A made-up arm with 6 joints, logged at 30 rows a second.
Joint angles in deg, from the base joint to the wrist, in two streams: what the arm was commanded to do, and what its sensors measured. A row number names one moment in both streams.
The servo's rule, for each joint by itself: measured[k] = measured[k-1] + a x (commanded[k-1-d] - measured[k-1]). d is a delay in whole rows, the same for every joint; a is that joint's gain. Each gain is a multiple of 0.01, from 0.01 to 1. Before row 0 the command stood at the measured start. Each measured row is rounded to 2 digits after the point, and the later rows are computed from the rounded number. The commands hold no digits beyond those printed.
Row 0, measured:
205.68 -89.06 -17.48 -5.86 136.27 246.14
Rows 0 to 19, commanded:
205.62 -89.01 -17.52 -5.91 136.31 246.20
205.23 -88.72 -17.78 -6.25 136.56 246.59
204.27 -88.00 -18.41 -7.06 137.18 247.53
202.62 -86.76 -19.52 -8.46 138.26 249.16
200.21 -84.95 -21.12 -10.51 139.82 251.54
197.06 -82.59 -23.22 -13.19 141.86 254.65
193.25 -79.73 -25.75 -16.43 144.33 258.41
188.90 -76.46 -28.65 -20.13 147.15 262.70
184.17 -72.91 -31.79 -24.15 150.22 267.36
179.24 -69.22 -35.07 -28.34 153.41 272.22
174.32 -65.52 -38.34 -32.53 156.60 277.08
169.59 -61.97 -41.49 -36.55 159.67 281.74
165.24 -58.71 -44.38 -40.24 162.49 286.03
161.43 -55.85 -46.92 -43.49 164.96 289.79
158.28 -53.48 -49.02 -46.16 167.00 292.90
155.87 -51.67 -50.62 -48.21 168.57 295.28
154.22 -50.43 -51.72 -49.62 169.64 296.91
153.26 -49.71 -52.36 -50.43 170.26 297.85
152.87 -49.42 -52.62 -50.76 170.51 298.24
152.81 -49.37 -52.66 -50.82 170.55 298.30
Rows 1 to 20, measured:
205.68 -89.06 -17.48 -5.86 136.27 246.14
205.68 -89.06 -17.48 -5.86 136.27 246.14
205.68 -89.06 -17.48 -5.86 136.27 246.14
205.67 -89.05 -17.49 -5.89 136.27 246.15
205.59 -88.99 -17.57 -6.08 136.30 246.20
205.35 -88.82 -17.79 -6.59 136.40 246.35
204.86 -88.47 -18.24 -7.56 136.60 246.66
204.02 -87.87 -18.99 -9.09 136.95 247.20
202.77 -86.97 -20.09 -11.22 137.49 248.02
201.06 -85.74 -21.56 -13.93 138.24 249.16
198.87 -84.16 -23.40 -17.15 139.22 250.65
196.22 -82.25 -25.58 -20.79 140.43 252.49
193.16 -80.03 -28.05 -24.72 141.86 254.66
189.77 -77.56 -30.73 -28.78 143.48 257.13
186.14 -74.91 -33.53 -32.82 145.26 259.84
182.38 -72.16 -36.35 -36.68 147.16 262.72
178.61 -69.39 -39.10 -40.22 149.12 265.70
174.95 -66.69 -41.68 -43.31 151.09 268.69
171.52 -64.14 -44.00 -45.86 153.01 271.61
168.41 -61.81 -46.01 -47.82 154.84 274.39
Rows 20 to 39, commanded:
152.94 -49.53 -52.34 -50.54 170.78 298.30
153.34 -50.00 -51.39 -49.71 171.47 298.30
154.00 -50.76 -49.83 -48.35 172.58 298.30
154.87 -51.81 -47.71 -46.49 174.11 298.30
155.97 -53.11 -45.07 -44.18 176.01 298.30
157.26 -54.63 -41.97 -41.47 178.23 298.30
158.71 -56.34 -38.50 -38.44 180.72 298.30
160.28 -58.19 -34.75 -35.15 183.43 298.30
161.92 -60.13 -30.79 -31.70 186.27 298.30
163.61 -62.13 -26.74 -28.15 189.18 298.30
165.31 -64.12 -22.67 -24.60 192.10 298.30
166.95 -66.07 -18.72 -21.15 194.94 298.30
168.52 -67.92 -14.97 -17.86 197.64 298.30
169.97 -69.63 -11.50 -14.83 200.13 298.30
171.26 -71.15 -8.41 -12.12 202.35 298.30
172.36 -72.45 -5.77 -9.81 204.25 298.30
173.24 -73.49 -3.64 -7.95 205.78 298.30
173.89 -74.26 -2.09 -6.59 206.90 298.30
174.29 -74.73 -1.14 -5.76 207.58 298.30
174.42 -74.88 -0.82 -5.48 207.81 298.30
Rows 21 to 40, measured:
165.68 -59.75 -47.66 -49.18 156.54 276.97
163.37 -57.99 -48.95 -50.00 158.08 279.31
161.47 -56.52 -49.91 -50.43 159.45 281.40
159.93 -55.33 -50.54 -50.49 160.70 283.26
158.74 -54.42 -50.76 -50.08 161.88 284.91
157.89 -53.80 -50.52 -49.18 163.06 286.38
157.35 -53.46 -49.79 -47.78 164.28 287.69
157.10 -53.40 -48.56 -45.91 165.57 288.86
157.13 -53.61 -46.85 -43.60 166.96 289.90
157.41 -54.07 -44.68 -40.92 168.47 290.82
157.93 -54.77 -42.10 -37.92 170.12 291.64
158.65 -55.68 -39.16 -34.69 171.90 292.37
159.54 -56.78 -35.93 -31.29 173.80 293.02
160.58 -58.03 -32.48 -27.81 175.81 293.60
161.73 -59.40 -28.90 -24.35 177.91 294.12
162.95 -60.85 -25.28 -20.98 180.08 294.58
164.21 -62.34 -21.70 -17.78 182.29 294.99
165.48 -63.84 -18.24 -14.84 184.50 295.35
166.72 -65.30 -15.00 -12.22 186.67 295.67
167.89 -66.69 -12.05 -10.00 188.77 295.96

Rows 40 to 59, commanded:
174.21 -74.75 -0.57 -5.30 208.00 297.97
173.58 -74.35 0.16 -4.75 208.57 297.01
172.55 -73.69 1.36 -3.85 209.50 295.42
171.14 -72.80 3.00 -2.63 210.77 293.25
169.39 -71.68 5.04 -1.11 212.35 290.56
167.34 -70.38 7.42 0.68 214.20 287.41
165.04 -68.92 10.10 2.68 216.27 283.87
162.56 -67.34 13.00 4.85 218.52 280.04
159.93 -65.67 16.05 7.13 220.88 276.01
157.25 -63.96 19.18 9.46 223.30 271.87
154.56 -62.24 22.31 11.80 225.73 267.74
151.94 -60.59 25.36 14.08 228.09 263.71
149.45 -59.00 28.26 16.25 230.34 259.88
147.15 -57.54 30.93 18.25 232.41 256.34
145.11 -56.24 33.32 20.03 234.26 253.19
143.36 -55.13 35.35 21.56 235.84 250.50
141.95 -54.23 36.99 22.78 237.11 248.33
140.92 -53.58 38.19 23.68 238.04 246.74
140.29 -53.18 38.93 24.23 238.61 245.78
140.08 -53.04 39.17 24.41 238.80 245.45
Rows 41 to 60, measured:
168.97 -67.98 -9.46 -8.23 190.76 296.22
169.93 -69.13 -7.30 -6.95 192.61 296.45
170.74 -70.11 -5.62 -6.19 194.28 296.65
171.36 -70.90 -4.31 -5.73 195.79 296.80
171.76 -71.49 -3.15 -5.22 197.20 296.82
171.90 -71.86 -1.98 -4.51 198.55 296.67
171.76 -72.02 -0.69 -3.53 199.89 296.29
171.33 -71.96 0.80 -2.27 201.26 295.66
170.61 -71.69 2.52 -0.74 202.68 294.75
169.61 -71.22 4.49 1.04 204.17 293.55
168.34 -70.56 6.70 3.02 205.75 292.06
166.83 -69.73 9.13 5.16 207.41 290.29
165.11 -68.75 11.74 7.40 209.16 288.26
163.21 -67.64 14.49 9.69 210.98 286.00
161.18 -66.44 17.32 11.97 212.86 283.55
159.07 -65.18 20.16 14.20 214.78 280.95
156.92 -63.88 22.96 16.31 216.72 278.24
154.79 -62.58 25.65 18.24 218.65 275.48
152.73 -61.31 28.17 19.97 220.54 272.73
150.79 -60.11 30.46 21.43 222.36 270.05

